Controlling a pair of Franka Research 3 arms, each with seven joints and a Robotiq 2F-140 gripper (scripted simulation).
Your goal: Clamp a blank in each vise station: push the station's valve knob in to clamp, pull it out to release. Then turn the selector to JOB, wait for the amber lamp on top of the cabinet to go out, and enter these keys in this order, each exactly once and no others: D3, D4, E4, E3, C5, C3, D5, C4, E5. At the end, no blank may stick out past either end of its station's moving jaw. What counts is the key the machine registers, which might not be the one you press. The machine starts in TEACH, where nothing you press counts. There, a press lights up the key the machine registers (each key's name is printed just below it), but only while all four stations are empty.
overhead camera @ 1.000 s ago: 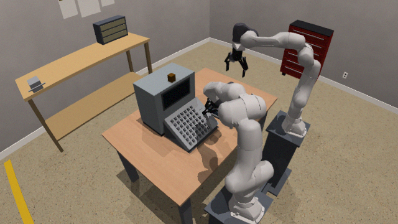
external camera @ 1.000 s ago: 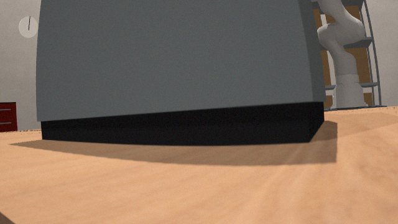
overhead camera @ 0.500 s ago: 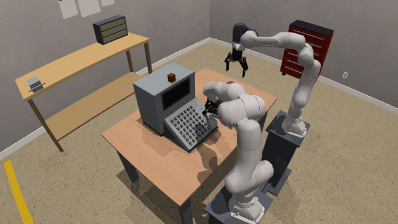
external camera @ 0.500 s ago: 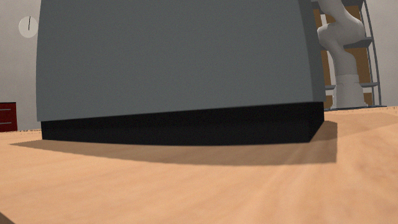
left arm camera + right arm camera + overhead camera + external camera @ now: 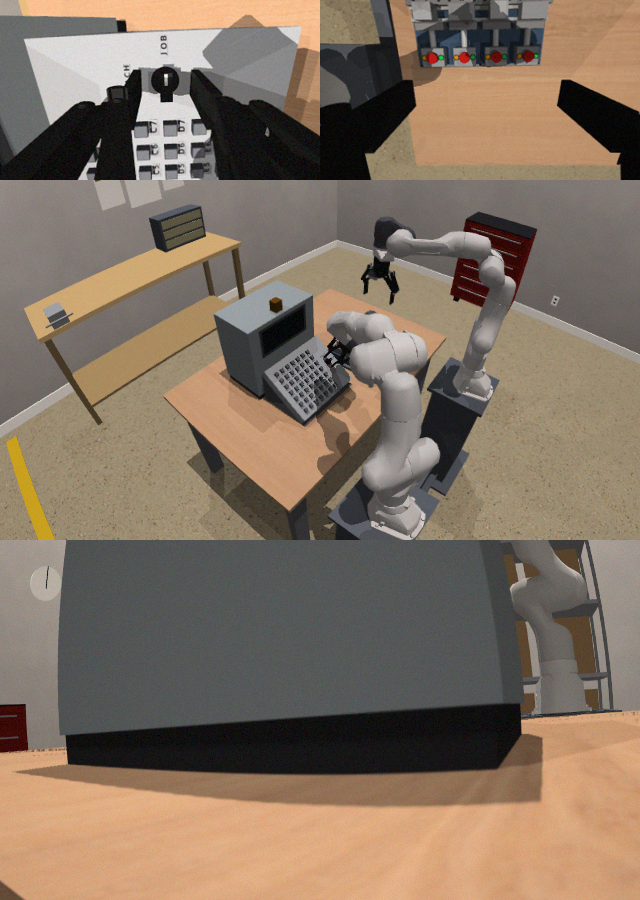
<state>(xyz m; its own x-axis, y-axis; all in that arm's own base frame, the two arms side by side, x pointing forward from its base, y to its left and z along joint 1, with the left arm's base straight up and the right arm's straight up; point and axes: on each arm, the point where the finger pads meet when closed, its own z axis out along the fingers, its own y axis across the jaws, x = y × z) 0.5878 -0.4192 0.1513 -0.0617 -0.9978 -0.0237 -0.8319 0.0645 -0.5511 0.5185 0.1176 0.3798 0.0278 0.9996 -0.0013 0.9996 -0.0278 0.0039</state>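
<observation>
My left gripper is now 2 cm short of the selector knob and 2 cm above it. The rest, counted from my left hand: d7 key 2 cm ahead, 6 cm to the left, 3 cm below; then e7 key 1 cm behind, 6 cm to the left, 5 cm below; then d6 key 2 cm ahead, 9 cm to the left, 3 cm below.
</observation>
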